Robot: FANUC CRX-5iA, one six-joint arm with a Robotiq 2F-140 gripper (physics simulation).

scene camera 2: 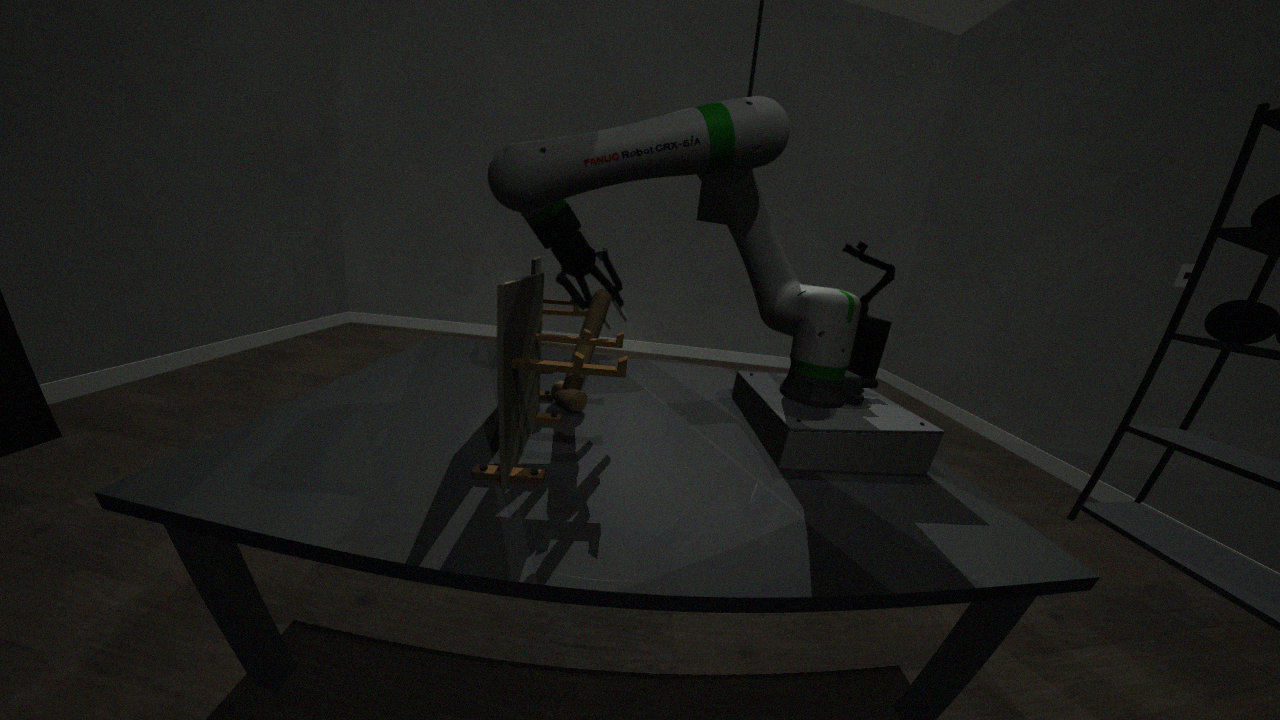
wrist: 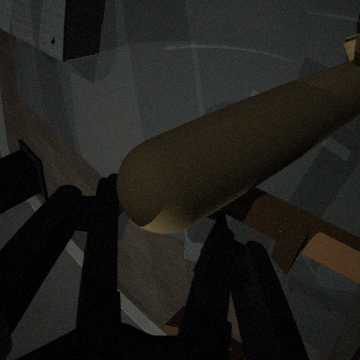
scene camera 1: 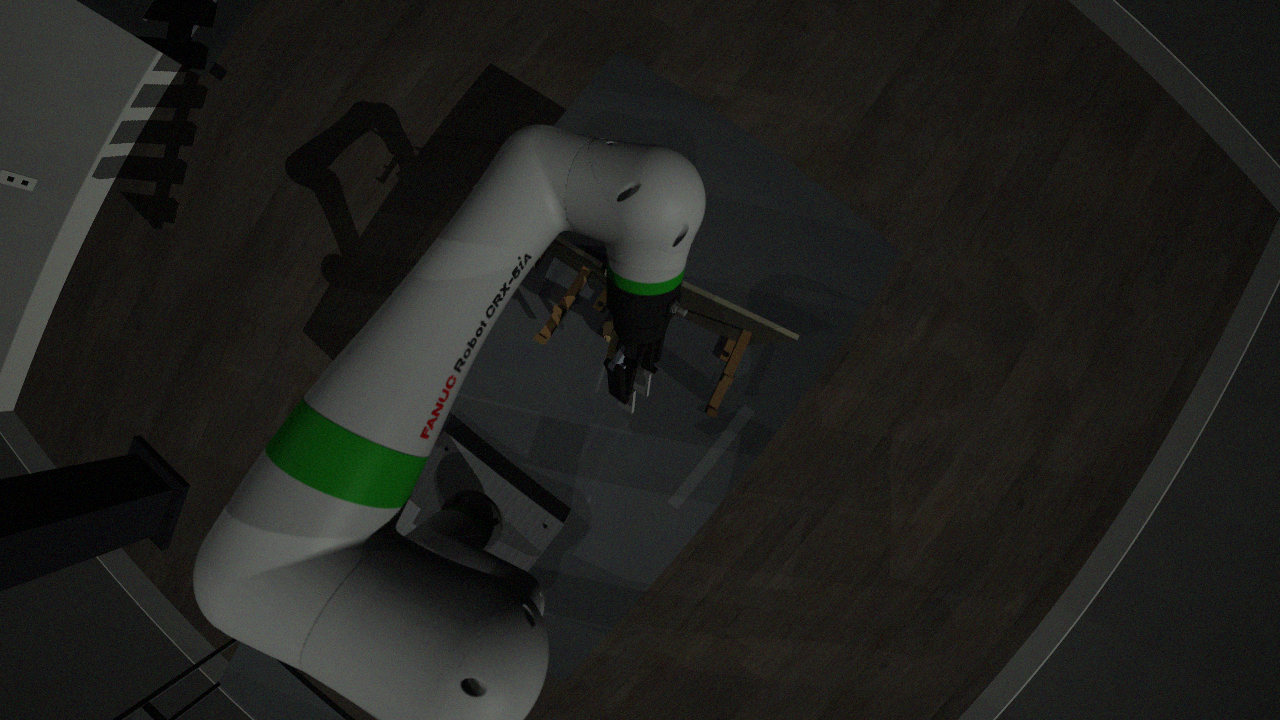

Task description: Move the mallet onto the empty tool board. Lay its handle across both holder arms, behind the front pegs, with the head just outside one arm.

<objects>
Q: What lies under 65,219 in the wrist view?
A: My gripper.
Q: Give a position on a tool board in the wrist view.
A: At 295,230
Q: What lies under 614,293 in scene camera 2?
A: My gripper.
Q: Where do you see a wooden mallet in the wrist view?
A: At 164,184
</objects>
